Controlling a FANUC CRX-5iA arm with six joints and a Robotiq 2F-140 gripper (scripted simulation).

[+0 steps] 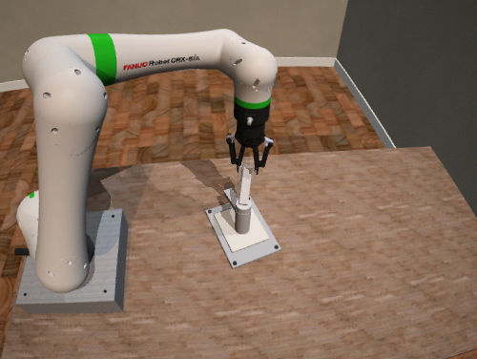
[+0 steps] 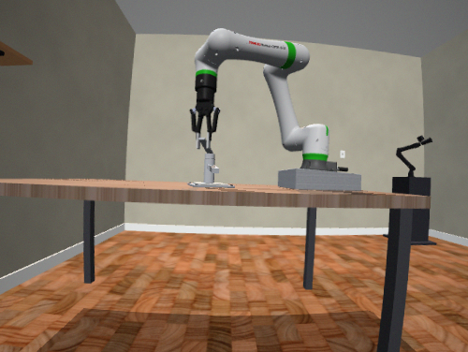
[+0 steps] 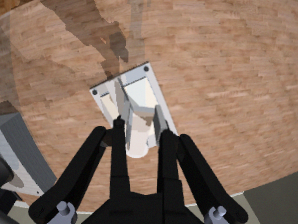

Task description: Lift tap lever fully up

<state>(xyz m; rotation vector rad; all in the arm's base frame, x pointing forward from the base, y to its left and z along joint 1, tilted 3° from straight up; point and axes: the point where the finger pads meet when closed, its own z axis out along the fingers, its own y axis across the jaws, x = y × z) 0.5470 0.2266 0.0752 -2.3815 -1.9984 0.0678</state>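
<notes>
The lever lies 4 cm to the right of my hand, 2 cm below it and 1 cm behind it. The rest, counted from my hand: tap: 8 cm below, 6 cm to the right, 2 cm behind.
</notes>
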